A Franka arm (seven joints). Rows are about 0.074 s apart.
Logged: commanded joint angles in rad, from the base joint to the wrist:
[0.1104 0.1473 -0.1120 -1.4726 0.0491 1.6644 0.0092]
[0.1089 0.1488 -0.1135 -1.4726 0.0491 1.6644 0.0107]
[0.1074 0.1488 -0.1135 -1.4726 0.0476 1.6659 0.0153]
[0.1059 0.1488 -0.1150 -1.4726 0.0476 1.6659 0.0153]
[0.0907 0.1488 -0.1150 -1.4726 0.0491 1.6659 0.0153]
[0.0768 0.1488 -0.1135 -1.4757 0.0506 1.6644 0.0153]
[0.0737 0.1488 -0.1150 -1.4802 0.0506 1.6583 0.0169]
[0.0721 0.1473 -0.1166 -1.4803 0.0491 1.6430 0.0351]
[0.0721 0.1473 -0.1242 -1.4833 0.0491 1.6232 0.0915]
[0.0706 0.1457 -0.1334 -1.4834 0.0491 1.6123 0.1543]
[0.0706 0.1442 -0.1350 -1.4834 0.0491 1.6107 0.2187]
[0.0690 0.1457 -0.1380 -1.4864 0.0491 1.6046 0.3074]
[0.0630 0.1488 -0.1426 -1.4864 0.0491 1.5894 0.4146]
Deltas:
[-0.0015 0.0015 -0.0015 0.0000 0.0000 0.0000 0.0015]
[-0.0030 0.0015 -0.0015 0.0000 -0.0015 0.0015 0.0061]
[-0.0045 0.0015 -0.0030 0.0000 -0.0015 0.0015 0.0061]
[-0.0197 0.0015 -0.0030 0.0000 0.0000 0.0015 0.0061]
[-0.0336 0.0015 -0.0015 -0.0031 0.0015 0.0000 0.0061]
[-0.0367 0.0015 -0.0030 -0.0076 0.0015 -0.0061 0.0077]
[-0.0383 0.0000 -0.0046 -0.0077 0.0000 -0.0214 0.0259]
[-0.0383 0.0000 -0.0122 -0.0107 0.0000 -0.0412 0.0823]
[-0.0398 -0.0016 -0.0214 -0.0108 0.0000 -0.0521 0.1451]
[-0.0398 -0.0031 -0.0230 -0.0108 0.0000 -0.0537 0.2095]
[-0.0414 -0.0016 -0.0260 -0.0138 0.0000 -0.0598 0.2982]
[-0.0474 0.0015 -0.0306 -0.0138 0.0000 -0.0750 0.4054]

